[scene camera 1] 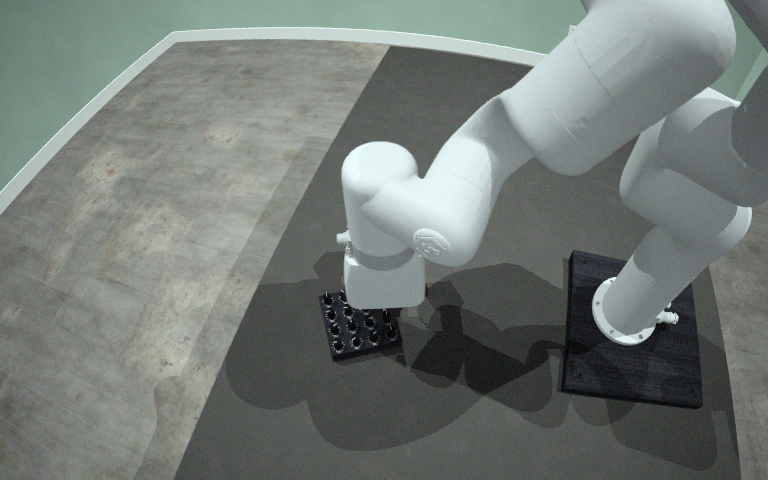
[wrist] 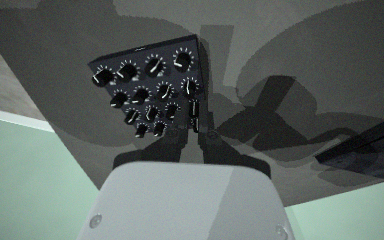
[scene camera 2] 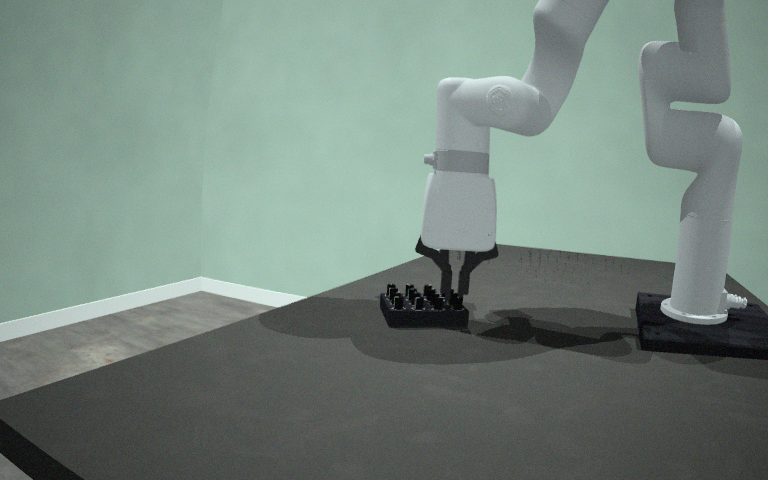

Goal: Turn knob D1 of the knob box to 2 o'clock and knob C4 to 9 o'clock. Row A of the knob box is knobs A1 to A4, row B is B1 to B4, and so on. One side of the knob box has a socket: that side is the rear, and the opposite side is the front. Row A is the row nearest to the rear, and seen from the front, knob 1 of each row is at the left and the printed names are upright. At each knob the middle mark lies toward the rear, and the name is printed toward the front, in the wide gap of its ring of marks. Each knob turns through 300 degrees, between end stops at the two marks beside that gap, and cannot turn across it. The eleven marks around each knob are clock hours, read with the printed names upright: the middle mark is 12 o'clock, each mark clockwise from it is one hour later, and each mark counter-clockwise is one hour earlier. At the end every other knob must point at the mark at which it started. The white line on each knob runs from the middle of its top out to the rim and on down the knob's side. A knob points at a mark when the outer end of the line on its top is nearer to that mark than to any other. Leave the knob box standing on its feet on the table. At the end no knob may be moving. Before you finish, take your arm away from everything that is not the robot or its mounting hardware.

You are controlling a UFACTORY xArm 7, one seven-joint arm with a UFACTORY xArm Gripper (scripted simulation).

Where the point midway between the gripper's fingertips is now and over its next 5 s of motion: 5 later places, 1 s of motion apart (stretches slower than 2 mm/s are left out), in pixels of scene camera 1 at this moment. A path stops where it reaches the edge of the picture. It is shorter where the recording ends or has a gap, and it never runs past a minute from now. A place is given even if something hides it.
My gripper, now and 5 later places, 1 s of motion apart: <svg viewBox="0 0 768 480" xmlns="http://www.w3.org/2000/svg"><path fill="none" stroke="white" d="M386 316L385 310L386 304L384 300L385 297L385 297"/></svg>
